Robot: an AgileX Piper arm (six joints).
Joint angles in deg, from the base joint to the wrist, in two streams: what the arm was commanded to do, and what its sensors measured. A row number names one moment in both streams.
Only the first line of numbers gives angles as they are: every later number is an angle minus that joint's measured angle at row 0.
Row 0, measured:
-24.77 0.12 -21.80 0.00 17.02 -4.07
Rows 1 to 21, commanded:
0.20 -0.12 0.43 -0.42 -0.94 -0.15
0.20 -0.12 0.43 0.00 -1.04 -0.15
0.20 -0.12 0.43 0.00 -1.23 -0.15
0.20 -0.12 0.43 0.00 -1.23 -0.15
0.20 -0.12 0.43 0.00 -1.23 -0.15
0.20 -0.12 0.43 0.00 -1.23 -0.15
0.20 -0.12 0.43 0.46 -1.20 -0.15
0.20 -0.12 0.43 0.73 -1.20 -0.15
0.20 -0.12 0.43 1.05 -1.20 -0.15
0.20 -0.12 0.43 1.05 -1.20 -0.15
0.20 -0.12 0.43 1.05 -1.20 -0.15
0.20 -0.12 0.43 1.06 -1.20 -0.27
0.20 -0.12 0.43 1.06 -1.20 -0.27
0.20 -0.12 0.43 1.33 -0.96 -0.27
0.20 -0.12 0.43 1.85 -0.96 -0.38
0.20 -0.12 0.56 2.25 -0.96 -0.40
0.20 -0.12 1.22 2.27 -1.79 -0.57
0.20 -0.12 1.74 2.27 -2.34 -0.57
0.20 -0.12 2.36 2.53 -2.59 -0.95
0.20 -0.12 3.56 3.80 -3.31 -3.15
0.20 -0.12 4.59 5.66 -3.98 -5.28
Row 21, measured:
0.10 0.00 1.48 2.15 -1.92 -0.42
